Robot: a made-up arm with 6 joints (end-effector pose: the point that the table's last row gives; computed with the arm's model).
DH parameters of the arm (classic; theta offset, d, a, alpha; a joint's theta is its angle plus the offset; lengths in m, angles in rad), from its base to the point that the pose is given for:
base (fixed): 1.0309 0 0.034 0
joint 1: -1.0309 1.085 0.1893 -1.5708
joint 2: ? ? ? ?
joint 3: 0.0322 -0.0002 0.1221 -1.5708
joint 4: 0 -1.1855 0.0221 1.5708
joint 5: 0 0.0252 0.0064 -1.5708
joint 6: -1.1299 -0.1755 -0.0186 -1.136
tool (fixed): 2.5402 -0.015 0 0
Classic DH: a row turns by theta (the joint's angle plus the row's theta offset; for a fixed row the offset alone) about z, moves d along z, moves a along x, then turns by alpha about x.
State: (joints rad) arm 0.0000 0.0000 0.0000 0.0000 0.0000 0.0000
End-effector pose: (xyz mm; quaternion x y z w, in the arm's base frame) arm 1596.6 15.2 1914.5 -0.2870 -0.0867 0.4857 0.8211
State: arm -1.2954 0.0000 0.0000 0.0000 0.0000 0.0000
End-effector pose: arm 433.4 -1494.3 1914.5 -0.2812 0.1040 -0.1081 0.9479
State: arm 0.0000 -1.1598 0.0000 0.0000 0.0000 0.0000
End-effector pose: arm 1.6 15.2 2690.5 -0.5062 -0.5225 0.2490 0.6393
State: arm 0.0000 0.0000 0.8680 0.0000 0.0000 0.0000
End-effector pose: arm 1013.6 15.2 2911.7 -0.4646 -0.4240 0.3200 0.7085
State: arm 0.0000 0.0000 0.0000 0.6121 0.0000 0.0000
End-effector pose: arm 1596.6 22.5 1921.2 -0.5211 0.0636 0.4893 0.6965
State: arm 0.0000 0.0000 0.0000 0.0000 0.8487 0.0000
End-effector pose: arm 1545.4 15.2 2055.6 -0.4615 -0.4171 0.3245 0.7126
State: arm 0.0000 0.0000 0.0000 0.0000 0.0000 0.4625
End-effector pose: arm 1596.6 5.0 1911.7 -0.4675 0.0269 0.4926 0.7335
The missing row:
joint 2: -1.5386 0 0.6995 3.1416
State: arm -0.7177 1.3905 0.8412 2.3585 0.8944 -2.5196
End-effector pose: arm 1599.9 -1160.4 529.2 0.2674 0.1682 0.4705 0.8239
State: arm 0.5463 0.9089 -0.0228 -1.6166 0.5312 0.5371
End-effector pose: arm 1464.5 793.9 467.4 0.1065 0.1373 0.3411 0.9238
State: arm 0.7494 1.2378 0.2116 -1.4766 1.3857 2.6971
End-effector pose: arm 1302.6 941.5 317.0 -0.6728 0.6393 0.2987 0.2223
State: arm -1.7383 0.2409 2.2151 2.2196 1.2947 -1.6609
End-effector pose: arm 197.5 104.1 2875.7 -0.7555 0.5396 0.0250 0.3708
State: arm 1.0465 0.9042 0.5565 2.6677 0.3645 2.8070
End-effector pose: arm 961.2 1834.5 1083.5 0.1807 0.1385 0.8123 0.5369
